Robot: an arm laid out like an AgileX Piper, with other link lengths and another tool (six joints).
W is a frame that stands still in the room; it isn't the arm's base.
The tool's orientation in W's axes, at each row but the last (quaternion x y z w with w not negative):
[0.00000, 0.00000, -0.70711, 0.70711]
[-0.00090, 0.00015, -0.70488, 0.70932]
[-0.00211, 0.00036, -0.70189, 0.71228]
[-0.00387, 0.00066, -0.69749, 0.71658]
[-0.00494, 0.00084, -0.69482, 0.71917]
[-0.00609, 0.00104, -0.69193, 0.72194]
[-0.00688, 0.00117, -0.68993, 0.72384]
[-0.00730, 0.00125, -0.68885, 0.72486]
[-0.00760, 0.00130, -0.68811, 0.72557]
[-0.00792, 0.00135, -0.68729, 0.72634]
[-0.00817, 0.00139, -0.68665, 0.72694]
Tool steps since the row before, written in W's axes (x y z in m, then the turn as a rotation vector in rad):
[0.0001, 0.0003, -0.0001, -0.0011, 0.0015, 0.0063]
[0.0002, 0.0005, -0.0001, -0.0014, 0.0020, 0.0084]
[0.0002, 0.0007, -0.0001, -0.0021, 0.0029, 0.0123]
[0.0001, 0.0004, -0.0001, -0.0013, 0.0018, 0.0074]
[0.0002, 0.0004, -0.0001, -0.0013, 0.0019, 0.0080]
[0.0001, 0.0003, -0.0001, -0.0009, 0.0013, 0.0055]
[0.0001, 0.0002, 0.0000, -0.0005, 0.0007, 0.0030]
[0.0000, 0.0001, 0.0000, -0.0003, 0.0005, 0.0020]
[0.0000, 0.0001, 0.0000, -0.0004, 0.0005, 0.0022]
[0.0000, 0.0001, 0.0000, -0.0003, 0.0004, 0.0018]
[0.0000, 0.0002, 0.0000, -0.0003, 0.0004, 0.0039]
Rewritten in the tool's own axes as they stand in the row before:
[-0.0003, 0.0001, -0.0001, -0.0015, -0.0011, 0.0063]
[-0.0005, 0.0002, -0.0001, -0.0020, -0.0014, 0.0084]
[-0.0007, 0.0002, -0.0001, -0.0029, -0.0021, 0.0123]
[-0.0004, 0.0001, -0.0001, -0.0018, -0.0013, 0.0074]
[-0.0004, 0.0002, -0.0001, -0.0019, -0.0013, 0.0080]
[-0.0003, 0.0001, -0.0001, -0.0013, -0.0009, 0.0055]
[-0.0002, 0.0001, 0.0000, -0.0007, -0.0005, 0.0030]
[-0.0001, 0.0000, 0.0000, -0.0005, -0.0003, 0.0020]
[-0.0001, 0.0000, 0.0000, -0.0005, -0.0004, 0.0022]
[-0.0001, 0.0000, 0.0000, -0.0004, -0.0003, 0.0018]
[-0.0002, 0.0000, 0.0000, -0.0004, -0.0003, 0.0039]

